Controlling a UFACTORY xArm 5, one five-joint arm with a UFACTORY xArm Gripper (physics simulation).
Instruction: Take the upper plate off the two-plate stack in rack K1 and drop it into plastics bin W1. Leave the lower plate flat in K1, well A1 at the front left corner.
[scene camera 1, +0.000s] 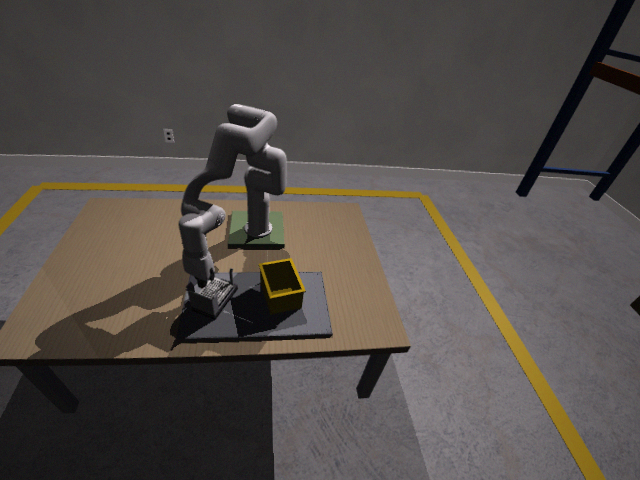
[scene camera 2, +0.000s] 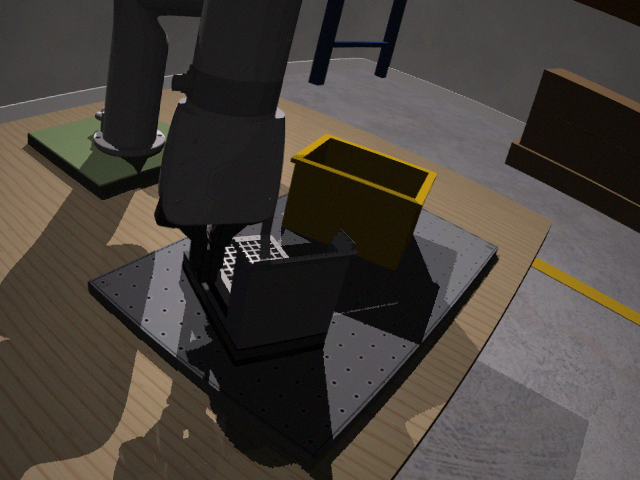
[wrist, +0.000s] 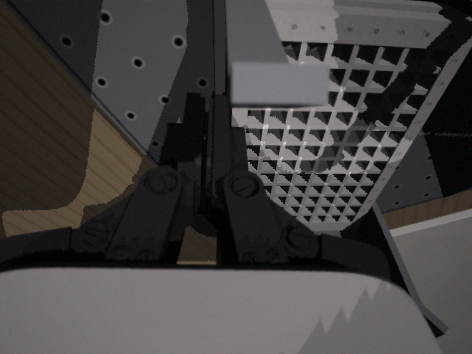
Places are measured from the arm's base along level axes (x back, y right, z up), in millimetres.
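Where they show: gripper, fingertip midpoint: (scene camera 1: 203, 285) (scene camera 2: 204, 274) (wrist: 206, 122); arm's base, origin of the base link: (scene camera 1: 258, 228) (scene camera 2: 128, 141).
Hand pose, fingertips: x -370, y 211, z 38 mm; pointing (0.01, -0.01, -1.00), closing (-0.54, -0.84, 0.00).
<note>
Each offset is from my fingertips to the top centre of the thing. Level surfaces: height alone.
Rack K1 @(dx -32, dy -40, dz +75 mm) (scene camera 1: 203, 302) (scene camera 2: 289, 304) (wrist: 280, 85) is a dark holder with raised corner pieces. A white grid plate @(dx -38, dy -38, dz +7 mm) (scene camera 1: 220, 287) (scene camera 2: 260, 248) (wrist: 336, 120) sits in it, with letters along one edge in the wrist view. The lower plate cannot be told apart from the upper one, and whether the white plate lies level is unclear. My gripper (scene camera 1: 204, 282) (scene camera 2: 206, 277) (wrist: 206, 122) is shut and empty. Its fingers point down close alongside the rack's side, beside the plate. Plastics bin W1 @(dx -23, dy -281, dz +55 mm) (scene camera 1: 284, 303) (scene camera 2: 356, 211) is yellow, open-topped and upright, right of the rack in scene camera 1.
The rack and bin stand on a dark perforated board (scene camera 1: 313, 326) (scene camera 2: 367, 361) on the wooden table @(dz -58 mm) (scene camera 1: 356, 310) (scene camera 2: 46, 335). A tall slim post (scene camera 1: 231, 276) (scene camera 2: 266, 237) rises at the rack's back side. The arm's green base (scene camera 1: 238, 238) (scene camera 2: 62, 147) stands behind.
</note>
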